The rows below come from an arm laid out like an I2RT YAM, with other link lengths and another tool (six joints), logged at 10 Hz.
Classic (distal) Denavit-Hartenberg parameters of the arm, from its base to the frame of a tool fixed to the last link. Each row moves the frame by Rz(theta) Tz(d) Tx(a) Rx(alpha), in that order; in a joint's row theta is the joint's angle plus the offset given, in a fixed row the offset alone. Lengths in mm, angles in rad.
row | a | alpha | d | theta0
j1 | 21.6 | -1.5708 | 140.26 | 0
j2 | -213.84 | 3.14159 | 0 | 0
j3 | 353.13 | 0 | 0 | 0.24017
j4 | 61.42 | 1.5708 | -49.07 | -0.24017
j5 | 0 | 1.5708 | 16.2 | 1.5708
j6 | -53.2 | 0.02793 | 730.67 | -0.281
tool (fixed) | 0 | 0 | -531.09 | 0
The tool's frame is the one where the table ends.
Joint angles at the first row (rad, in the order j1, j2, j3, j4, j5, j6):
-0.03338, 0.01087, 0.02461, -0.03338, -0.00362, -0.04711
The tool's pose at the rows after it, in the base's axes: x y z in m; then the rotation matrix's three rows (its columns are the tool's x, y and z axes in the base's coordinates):
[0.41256 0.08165 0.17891], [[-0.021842 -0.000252 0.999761], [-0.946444 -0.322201 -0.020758], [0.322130 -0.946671 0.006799]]
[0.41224 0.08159 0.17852], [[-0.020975 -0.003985 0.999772], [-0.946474 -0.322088 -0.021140], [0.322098 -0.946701 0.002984]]
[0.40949 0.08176 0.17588], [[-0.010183 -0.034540 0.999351], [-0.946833 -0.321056 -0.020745], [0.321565 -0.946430 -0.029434]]
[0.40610 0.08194 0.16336], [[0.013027 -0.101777 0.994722], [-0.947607 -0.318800 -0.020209], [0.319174 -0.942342 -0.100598]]
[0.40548 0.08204 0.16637], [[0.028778 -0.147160 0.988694], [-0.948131 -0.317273 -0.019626], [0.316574 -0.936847 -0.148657]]
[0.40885 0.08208 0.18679], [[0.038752 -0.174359 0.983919], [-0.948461 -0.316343 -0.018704], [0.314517 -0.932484 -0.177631]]
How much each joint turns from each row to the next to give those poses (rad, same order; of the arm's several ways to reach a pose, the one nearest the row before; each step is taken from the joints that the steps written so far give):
-0.00001, -0.00005, 0.00035, -0.00041, -0.00002, 0.00000
0.00002, 0.00043, 0.00192, -0.00530, 0.00041, 0.00000
0.00001, 0.01106, 0.02100, -0.04237, -0.00037, 0.00000
-0.00004, 0.04813, 0.03474, -0.05794, -0.00043, -0.00001
0.00001, 0.09420, 0.08008, -0.03433, -0.00037, 0.00001
0.00000, 0.13043, 0.13200, -0.03094, -0.00076, 0.00000

